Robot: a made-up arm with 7 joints. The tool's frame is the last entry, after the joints. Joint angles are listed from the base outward.
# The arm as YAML. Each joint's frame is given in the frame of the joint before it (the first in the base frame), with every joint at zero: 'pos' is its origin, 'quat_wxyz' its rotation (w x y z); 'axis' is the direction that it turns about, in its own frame. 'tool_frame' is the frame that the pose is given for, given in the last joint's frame.
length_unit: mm
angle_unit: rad
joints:
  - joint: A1
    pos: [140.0, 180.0, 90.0]
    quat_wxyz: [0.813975, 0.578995, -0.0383, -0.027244]
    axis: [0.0, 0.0, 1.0]
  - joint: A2
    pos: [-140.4, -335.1, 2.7]
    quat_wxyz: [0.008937, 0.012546, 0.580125, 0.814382]
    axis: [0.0, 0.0, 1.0]
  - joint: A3
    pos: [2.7, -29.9, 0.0]
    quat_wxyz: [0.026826, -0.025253, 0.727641, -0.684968]
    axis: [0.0, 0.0, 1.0]
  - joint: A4
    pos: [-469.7, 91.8, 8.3]
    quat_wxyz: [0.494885, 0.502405, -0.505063, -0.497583]
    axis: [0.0, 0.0, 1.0]
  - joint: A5
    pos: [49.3, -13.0, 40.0]
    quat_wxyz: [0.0, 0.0, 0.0, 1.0]
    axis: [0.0, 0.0, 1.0]
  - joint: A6
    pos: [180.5, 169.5, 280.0]
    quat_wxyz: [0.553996, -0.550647, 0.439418, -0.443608]
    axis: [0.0, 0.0, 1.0]
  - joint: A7
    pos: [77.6, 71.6, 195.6]
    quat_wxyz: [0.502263, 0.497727, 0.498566, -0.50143]
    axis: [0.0, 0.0, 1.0]
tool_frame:
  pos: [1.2, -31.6, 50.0]
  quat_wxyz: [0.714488, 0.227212, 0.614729, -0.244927]
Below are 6 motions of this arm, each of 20 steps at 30 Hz.
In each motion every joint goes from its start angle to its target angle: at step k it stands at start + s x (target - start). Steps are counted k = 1, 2, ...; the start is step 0. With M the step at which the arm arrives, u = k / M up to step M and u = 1 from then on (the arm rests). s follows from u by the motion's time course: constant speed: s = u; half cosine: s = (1 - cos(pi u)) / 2; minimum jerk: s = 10 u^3 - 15 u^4 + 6 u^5.
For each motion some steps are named. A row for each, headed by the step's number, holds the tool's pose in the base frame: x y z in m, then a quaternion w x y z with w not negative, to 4 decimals.
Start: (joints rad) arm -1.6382 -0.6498 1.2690 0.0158 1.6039 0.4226 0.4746
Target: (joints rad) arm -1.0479 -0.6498 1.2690 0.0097 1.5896 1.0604 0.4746
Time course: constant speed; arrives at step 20
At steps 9, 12, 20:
9: 0.3589 -0.1386 0.6118 0.4406 -0.2981 0.8041 0.2654
12: 0.3230 -0.1308 0.6279 0.4849 -0.3590 0.7601 0.2412
20: 0.2250 -0.1154 0.6567 0.5828 -0.5045 0.6164 0.1609

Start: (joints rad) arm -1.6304 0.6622 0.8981 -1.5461 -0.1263 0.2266 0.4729
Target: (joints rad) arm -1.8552 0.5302 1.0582 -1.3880 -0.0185 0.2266 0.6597
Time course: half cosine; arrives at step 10
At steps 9, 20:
9: 0.4676 0.1707 0.9268 0.0375 0.2116 0.8352 -0.5063
20: 0.4737 0.1698 0.9235 0.0352 0.2094 0.8377 -0.5031

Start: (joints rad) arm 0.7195 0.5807 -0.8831 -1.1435 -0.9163 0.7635 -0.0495
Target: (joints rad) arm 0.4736 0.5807 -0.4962 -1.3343 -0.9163 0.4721 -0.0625
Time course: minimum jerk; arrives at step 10
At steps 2, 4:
2: 0.1958 0.0070 -1.0852 0.4218 0.7462 0.2764 0.4346
4: 0.0419 -0.0390 -1.0681 0.4005 0.7718 0.3019 0.3910

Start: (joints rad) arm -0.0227 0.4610 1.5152 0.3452 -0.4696 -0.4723 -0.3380
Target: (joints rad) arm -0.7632 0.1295 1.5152 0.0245 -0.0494 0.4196 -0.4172
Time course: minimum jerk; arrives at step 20
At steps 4, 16, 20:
4: -0.4124 -0.1445 0.5711 0.6245 0.2829 0.7227 -0.0871
16: -0.1211 -0.0160 0.7939 0.5346 0.0903 0.7018 -0.4621
20: -0.0963 -0.0112 0.8028 0.5248 0.0682 0.6998 -0.4798

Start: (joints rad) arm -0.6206 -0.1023 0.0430 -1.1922 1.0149 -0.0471 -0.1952
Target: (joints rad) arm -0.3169 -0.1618 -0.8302 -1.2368 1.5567 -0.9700 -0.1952
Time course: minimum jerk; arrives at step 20
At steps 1, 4, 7, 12, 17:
1: -1.0757 0.2851 -0.0332 0.8807 0.3632 0.1731 -0.2499
4: -1.0790 0.2662 -0.0933 0.8945 0.3604 0.1595 -0.2109
7: -1.0664 0.2017 -0.2781 0.9295 0.3364 0.1200 -0.0918
12: -0.8922 0.0146 -0.6892 0.9679 0.1886 0.0444 0.1602
17: -0.6937 -0.1128 -0.8834 0.9630 0.0487 0.0160 0.2645

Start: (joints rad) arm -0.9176 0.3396 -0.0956 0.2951 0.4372 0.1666 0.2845
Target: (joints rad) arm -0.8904 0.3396 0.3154 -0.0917 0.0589 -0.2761 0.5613
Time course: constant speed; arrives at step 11
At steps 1, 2, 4, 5, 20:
1: -0.9245 -0.1749 0.3062 0.9471 -0.1622 0.2631 0.0862
2: -0.9296 -0.1636 0.3161 0.9417 -0.1347 0.2927 0.0972
4: -0.9377 -0.1370 0.3418 0.9273 -0.0774 0.3464 0.1184
5: -0.9402 -0.1220 0.3577 0.9187 -0.0478 0.3705 0.1284
20: -0.9209 -0.0142 0.4885 0.8543 0.1390 0.4708 0.1710

